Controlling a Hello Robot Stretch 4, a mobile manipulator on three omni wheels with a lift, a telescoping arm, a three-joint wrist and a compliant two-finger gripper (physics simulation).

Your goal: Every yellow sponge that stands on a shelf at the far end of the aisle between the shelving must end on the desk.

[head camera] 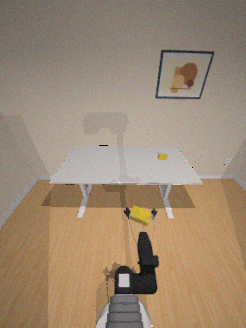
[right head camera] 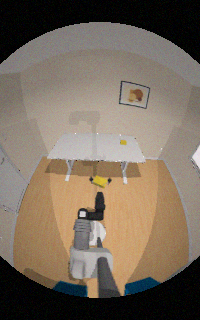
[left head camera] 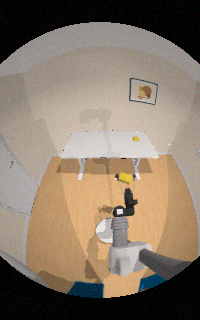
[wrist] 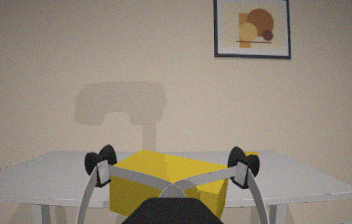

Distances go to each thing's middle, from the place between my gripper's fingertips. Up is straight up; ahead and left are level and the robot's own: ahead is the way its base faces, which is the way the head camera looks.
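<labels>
From the framed picture (head camera: 182, 74), my gripper is a long way to the left, a long way short of it and well below it.
</labels>
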